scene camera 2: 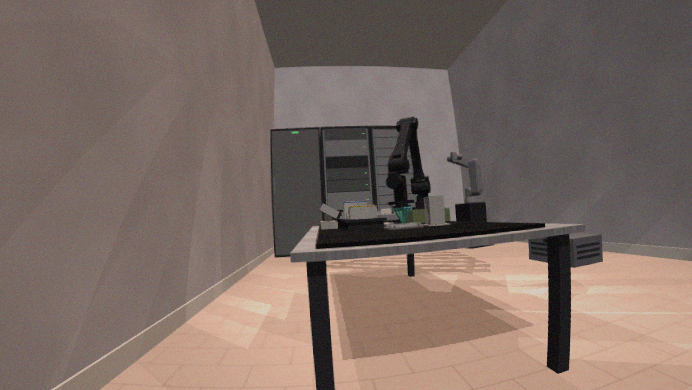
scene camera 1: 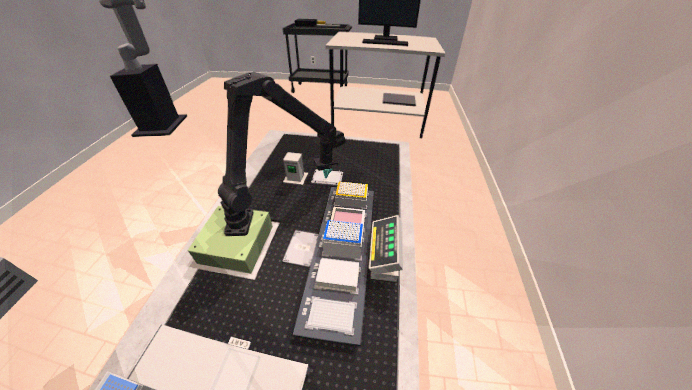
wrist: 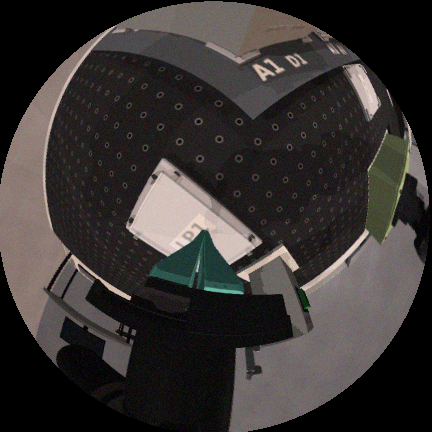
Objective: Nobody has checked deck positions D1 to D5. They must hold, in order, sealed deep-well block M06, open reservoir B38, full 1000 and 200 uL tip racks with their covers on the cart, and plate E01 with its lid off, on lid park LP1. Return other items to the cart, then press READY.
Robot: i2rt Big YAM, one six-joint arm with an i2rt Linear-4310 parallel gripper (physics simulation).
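Frame: origin at the arm's base, x ahead, y left, z up, level; centimetres.
Seen in the pictures: gripper, fingertip midpoint: [scene camera 2: 403, 224] [scene camera 1: 325, 178] [wrist: 203, 234]; arm's base, origin of the base link: [scene camera 2: 423, 209] [scene camera 1: 239, 223].
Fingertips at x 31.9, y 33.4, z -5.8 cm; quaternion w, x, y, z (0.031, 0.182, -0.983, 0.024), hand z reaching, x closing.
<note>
Offsets run from my fingertips to a thing's middle. "spot": to the spot under its first point.
My gripper [scene camera 1: 327, 174] [scene camera 2: 403, 220] [wrist: 203, 234] is shut and empty, its teal fingers pointing down just over lid park LP1 @(spot: dx -2.5, dy -0.3, dz +0.0 cm) [scene camera 1: 320, 178] [wrist: 175, 212]. A clear rim shows around LP1; whether it is a lid I cannot tell. A yellow-rimmed tip rack @(dx +11.6, dy -18.6, dz +6.2 cm) [scene camera 1: 352, 189] stands at the far deck end, at D1. Behind it towards the camera are a reservoir with pink content @(dx +9.5, dy -30.8, dz +4.6 cm) [scene camera 1: 348, 217], a blue-rimmed tip rack @(dx +7.4, dy -43.1, dz +7.9 cm) [scene camera 1: 344, 231], a thick white-topped block or plate @(dx +5.2, dy -55.3, dz +5.1 cm) [scene camera 1: 337, 274] at D4 and a clear-white plate @(dx +3.1, dy -67.5, dz +3.7 cm) [scene camera 1: 331, 315] at D5. Item codes are unreadable.
A tilted panel @(spot: dx +19.2, dy -47.7, dz +8.9 cm) [scene camera 1: 379, 247] with several green lights stands right of the deck. A small upright box @(dx -15.0, dy +2.3, dz +4.7 cm) [scene camera 1: 294, 165] [wrist: 280, 287] with a green face is beside LP1. A second flat park @(dx -8.3, dy -39.9, dz -1.1 cm) [scene camera 1: 299, 248] lies left of the deck. The cart @(spot: dx -37.7, dy -78.9, dz +4.2 cm) [scene camera 1: 180, 355] bears a blue item @(spot: dx -44.8, dy -87.5, dz +13.6 cm) [scene camera 1: 118, 383].
</note>
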